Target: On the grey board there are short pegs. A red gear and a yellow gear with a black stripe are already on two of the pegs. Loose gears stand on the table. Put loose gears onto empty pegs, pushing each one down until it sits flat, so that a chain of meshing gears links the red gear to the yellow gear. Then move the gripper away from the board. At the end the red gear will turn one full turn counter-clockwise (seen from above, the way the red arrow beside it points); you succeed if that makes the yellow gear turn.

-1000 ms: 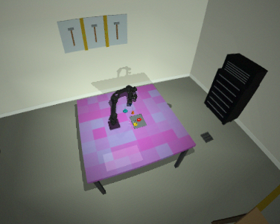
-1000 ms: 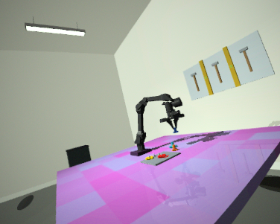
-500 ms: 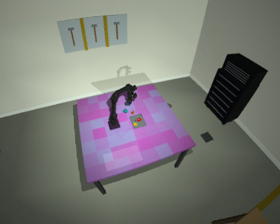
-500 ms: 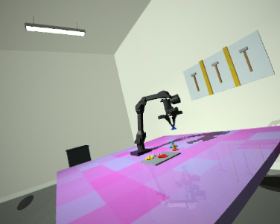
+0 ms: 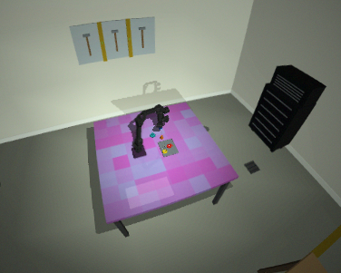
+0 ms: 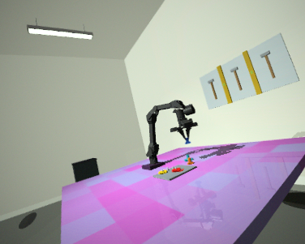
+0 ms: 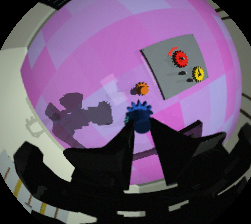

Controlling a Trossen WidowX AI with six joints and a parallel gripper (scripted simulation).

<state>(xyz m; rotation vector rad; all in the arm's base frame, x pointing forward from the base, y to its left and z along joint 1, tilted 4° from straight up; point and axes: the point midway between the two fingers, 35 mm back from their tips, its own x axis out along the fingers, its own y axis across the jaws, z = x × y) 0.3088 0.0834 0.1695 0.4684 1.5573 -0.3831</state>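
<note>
Now: the red gear 180 mm to the right of my gripper tip, 140 mm below it and 20 mm ahead of it. Also, from my gripper tip: orange gear 140 mm below, 30 mm to the right; teal gear 140 mm below, 80 mm behind, 50 mm to the left; blue gear 10 mm below.
</note>
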